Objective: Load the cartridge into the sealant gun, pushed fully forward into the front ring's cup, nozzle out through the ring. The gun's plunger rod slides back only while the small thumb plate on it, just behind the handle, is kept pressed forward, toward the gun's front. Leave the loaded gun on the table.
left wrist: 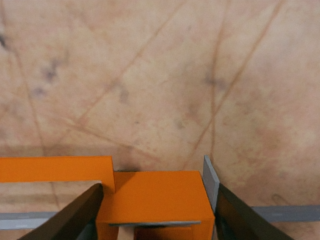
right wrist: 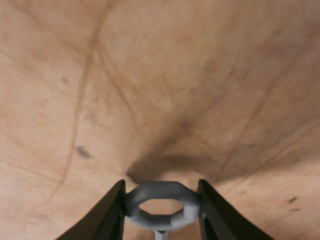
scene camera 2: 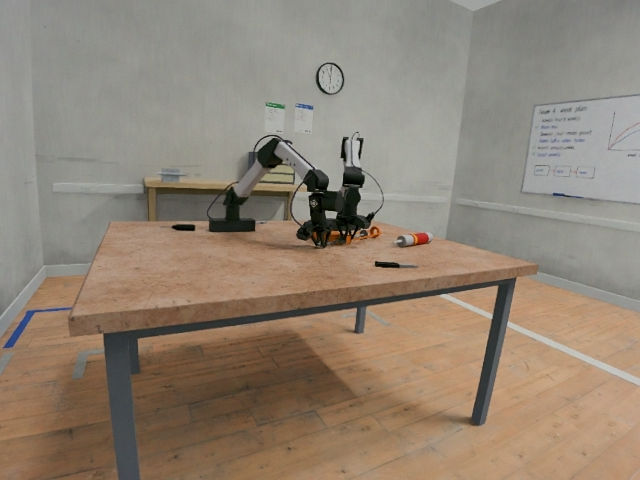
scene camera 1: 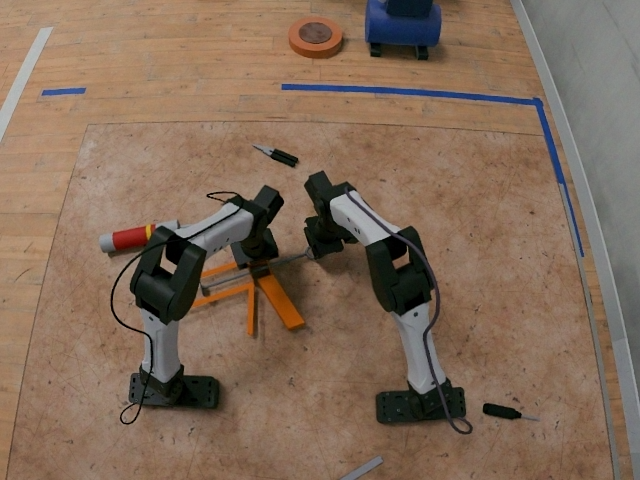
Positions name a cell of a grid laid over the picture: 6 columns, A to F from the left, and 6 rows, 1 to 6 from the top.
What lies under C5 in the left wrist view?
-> An orange sealant gun.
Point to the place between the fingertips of my right gripper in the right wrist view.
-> D5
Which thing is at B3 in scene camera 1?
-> A cartridge.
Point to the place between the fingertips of my right gripper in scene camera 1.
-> At C4
